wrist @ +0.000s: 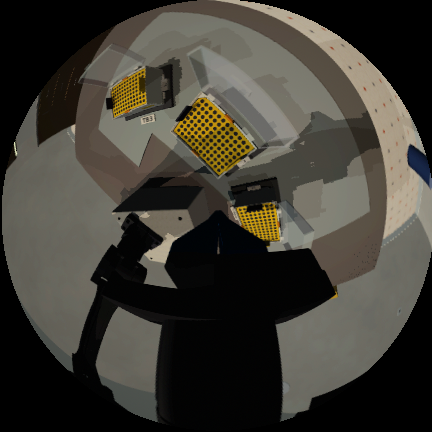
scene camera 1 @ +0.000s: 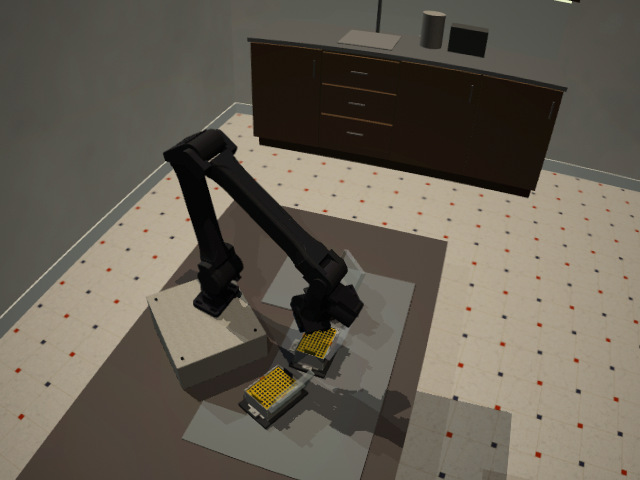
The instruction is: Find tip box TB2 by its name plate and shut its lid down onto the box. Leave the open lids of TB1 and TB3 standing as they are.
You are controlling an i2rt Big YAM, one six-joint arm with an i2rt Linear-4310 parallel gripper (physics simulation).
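Places are measured from the arm's base along level axes (x right, y ahead, z up), in millimetres.
Where they show: gripper, fingertip midpoint: (wrist: 217, 215) (scene camera 1: 302, 331); arm's base at its link origin: (wrist: 141, 231) (scene camera 1: 216, 297).
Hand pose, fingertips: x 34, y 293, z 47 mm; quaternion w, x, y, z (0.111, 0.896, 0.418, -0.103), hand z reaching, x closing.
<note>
Each offset is from my fingertips to the centre of the thing. "spot": to the spot under its first point. Level surfaces: height alone.
TB2 {dx -75, dy +9, dz -99 mm} (scene camera 1: 316, 343) (wrist: 216, 136), the middle box with a yellow tip rack, has its clear lid {spot: dx -72, dy +78, dz -75 mm} (wrist: 245, 107) standing open; its name plate is not readable. TB3 {dx -278, dy -50, dz -99 mm} (wrist: 129, 94) is at the upper left in the wrist view, with its plate {spot: dx -223, dy -92, dz -162 mm} (wrist: 148, 119) readable and its lid (scene camera 1: 354, 261) (wrist: 112, 65) open; the arm hides its box in the scene view. TB1 {dx +123, dy -21, dz -99 mm} (scene camera 1: 271, 387) (wrist: 258, 222) is the nearest box in the scene view, its lid {dx +143, dy +43, dz -59 mm} (scene camera 1: 302, 383) (wrist: 298, 227) open. My gripper (wrist: 217, 215) is shut and empty, close above the boxes; its tips are hidden in the scene view.
The arm's pale base block (scene camera 1: 206, 330) (wrist: 192, 217) stands left of the boxes. The boxes stand on a grey mat {dz -164 mm} (scene camera 1: 330, 454) (wrist: 345, 195) over a brown surface {dz -167 mm} (scene camera 1: 413, 268). A dark cabinet (scene camera 1: 434, 124) stands at the back.
</note>
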